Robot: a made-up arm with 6 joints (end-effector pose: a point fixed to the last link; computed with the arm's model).
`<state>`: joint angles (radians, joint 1 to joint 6).
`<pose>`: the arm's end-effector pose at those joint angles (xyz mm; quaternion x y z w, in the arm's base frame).
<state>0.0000 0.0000 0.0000 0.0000 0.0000 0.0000</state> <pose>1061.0 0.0 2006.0 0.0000 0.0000 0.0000 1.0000</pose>
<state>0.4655 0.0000 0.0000 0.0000 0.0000 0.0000</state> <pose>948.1 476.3 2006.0 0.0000 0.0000 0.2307 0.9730</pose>
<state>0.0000 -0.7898 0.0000 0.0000 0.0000 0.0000</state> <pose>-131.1 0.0 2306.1 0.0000 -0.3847 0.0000 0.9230</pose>
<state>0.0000 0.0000 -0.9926 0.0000 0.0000 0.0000</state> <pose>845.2 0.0 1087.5 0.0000 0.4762 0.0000 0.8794</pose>
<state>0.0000 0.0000 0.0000 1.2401 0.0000 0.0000</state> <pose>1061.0 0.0 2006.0 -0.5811 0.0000 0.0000 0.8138</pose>
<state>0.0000 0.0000 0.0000 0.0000 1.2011 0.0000</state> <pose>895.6 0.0 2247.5 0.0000 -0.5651 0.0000 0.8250</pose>
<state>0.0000 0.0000 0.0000 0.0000 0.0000 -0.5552</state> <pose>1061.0 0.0 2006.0 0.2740 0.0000 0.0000 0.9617</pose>
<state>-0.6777 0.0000 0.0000 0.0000 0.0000 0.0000</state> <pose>826.5 -665.2 2006.0 0.0000 0.0000 -0.3324 0.9431</pose>
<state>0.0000 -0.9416 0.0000 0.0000 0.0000 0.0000</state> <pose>-367.3 0.0 2252.2 0.0000 -0.4536 0.0000 0.8912</pose>
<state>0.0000 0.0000 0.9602 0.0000 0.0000 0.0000</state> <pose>440.1 0.0 2678.3 0.0000 -0.4619 0.0000 0.8869</pose>
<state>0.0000 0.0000 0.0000 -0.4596 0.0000 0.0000</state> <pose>1061.0 0.0 2006.0 0.2278 0.0000 0.0000 0.9737</pose>
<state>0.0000 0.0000 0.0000 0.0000 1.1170 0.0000</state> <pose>915.5 0.0 2238.8 0.0000 -0.5299 0.0000 0.8481</pose>
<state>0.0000 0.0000 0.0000 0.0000 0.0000 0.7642</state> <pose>1061.0 0.0 2006.0 -0.3729 0.0000 0.0000 0.9279</pose>
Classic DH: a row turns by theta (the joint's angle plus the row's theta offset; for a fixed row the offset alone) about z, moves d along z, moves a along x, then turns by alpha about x. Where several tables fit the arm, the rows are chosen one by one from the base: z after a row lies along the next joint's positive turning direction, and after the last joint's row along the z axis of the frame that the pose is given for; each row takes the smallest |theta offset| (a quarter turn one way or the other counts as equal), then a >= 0, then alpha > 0; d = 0 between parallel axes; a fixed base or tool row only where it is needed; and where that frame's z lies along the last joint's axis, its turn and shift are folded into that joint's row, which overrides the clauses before.
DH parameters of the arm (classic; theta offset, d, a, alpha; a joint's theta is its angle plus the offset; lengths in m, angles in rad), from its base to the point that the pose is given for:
joint 1: 0 0.726 0.105 -1.5708
joint 2: -1.5708 0 1.02 3.1416
joint 3: 0 0 0.26 -1.5708
joint 4: 0 -0.697 0 1.5708
joint 5: 0 0 0 -1.5708
joint 6: 1.5708 -0.259 0 1.5708
tool (fixed): -1.5708 0 0 0

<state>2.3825 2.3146 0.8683 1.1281 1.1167 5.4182</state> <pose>-1097.4 751.3 -724.3 0.2382 -0.3221 -0.9132 0.0740</pose>
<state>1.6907 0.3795 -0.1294 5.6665 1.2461 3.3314</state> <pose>-25.1 1395.0 1695.5 -0.7975 -0.5000 -0.1306 0.3114</pose>
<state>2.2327 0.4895 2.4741 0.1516 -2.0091 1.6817</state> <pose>-170.4 276.3 2152.4 -0.3705 -0.6227 0.6021 0.3352</pose>
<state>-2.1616 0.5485 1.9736 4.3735 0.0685 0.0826</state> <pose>-305.8 -426.0 2578.5 -0.0740 -0.7393 -0.1637 0.6489</pose>
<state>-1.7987 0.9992 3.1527 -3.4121 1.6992 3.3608</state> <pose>-65.8 -587.5 1825.2 -0.2792 -0.0274 -0.6843 0.6731</pose>
